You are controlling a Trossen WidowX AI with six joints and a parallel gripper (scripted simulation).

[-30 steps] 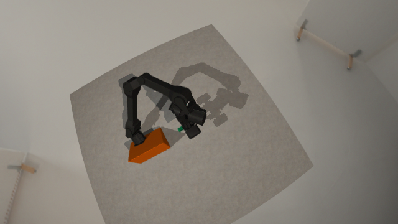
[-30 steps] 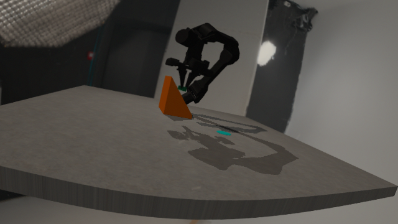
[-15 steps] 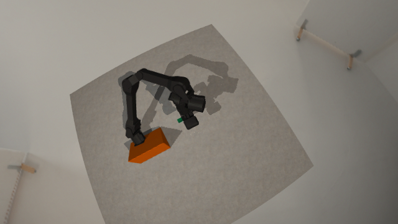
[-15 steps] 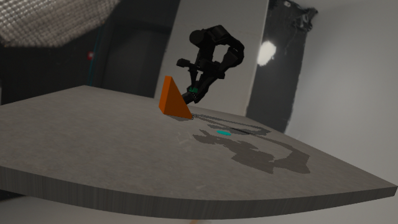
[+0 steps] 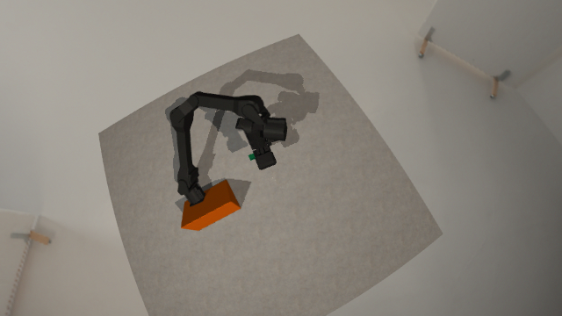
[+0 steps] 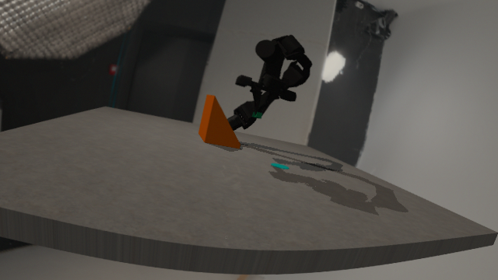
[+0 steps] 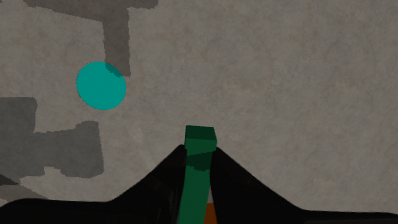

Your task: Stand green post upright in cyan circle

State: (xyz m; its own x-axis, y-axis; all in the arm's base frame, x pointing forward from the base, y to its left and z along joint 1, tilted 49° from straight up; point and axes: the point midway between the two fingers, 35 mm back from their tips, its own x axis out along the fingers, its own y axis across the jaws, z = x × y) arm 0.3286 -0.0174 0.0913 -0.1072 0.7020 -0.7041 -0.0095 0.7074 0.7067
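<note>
Now: gripper tip 140 mm above the cyan circle and 110 mm to the right of it. The rest, counted from my gripper tip: green post: 20 mm behind.
</note>
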